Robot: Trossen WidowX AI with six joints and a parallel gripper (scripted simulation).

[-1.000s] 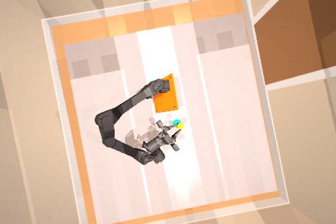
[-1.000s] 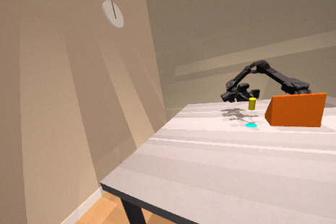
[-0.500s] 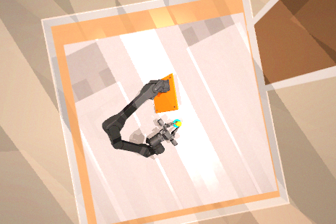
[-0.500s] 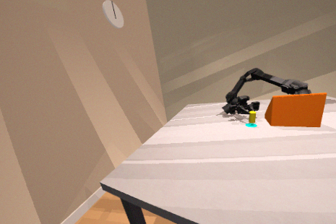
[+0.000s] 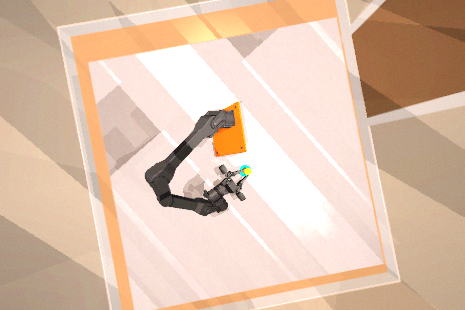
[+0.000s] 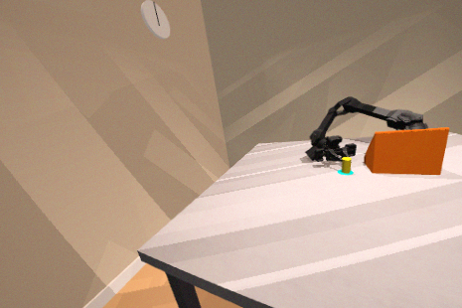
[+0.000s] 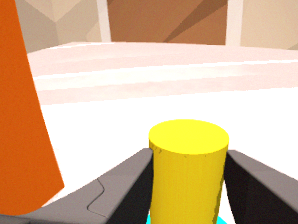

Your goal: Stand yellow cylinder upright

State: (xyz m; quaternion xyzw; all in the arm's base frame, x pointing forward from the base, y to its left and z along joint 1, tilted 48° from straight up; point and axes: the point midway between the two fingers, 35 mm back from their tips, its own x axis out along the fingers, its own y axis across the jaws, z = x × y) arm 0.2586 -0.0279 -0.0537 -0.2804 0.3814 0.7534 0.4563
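Now: the yellow tall cylinder 20 mm below my gripper tip. Round my gripper tip: cyan circle 60 mm below.
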